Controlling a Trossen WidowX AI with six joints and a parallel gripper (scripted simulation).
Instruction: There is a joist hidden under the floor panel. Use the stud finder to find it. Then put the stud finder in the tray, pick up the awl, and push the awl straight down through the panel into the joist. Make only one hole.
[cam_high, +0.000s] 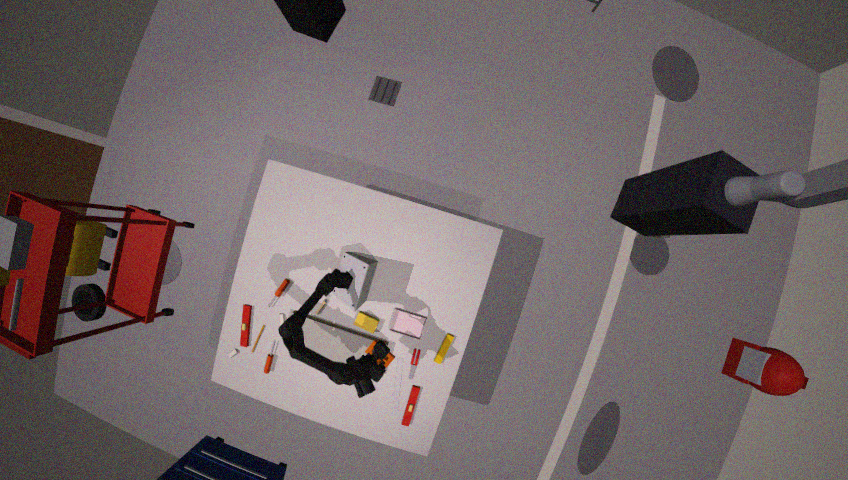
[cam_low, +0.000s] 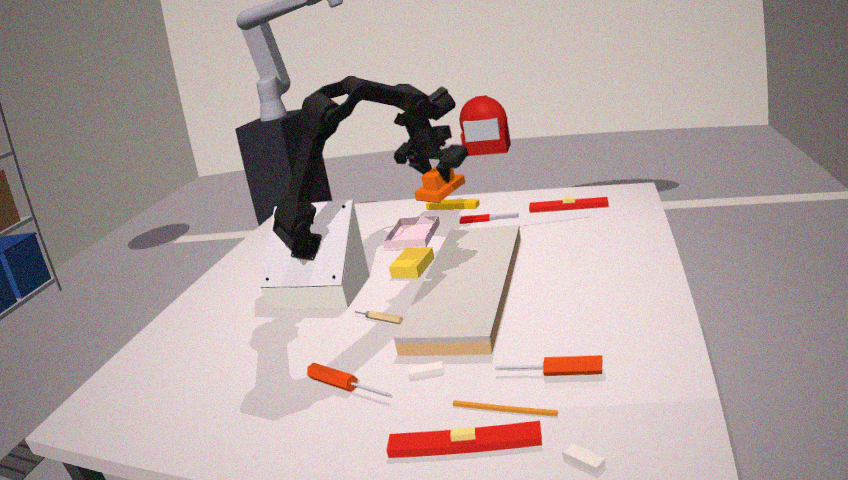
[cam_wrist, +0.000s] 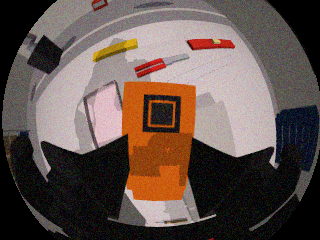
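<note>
Now: the pink tray 14 cm behind my gripper tip, 6 cm to the left of it and 16 cm below it. Round my gripper tip: yellow block: 5 cm behind, 13 cm to the right, 16 cm below; then yellow bar: 10 cm behind, 28 cm to the left, 17 cm below; then stud finder: 2 cm above.
</note>
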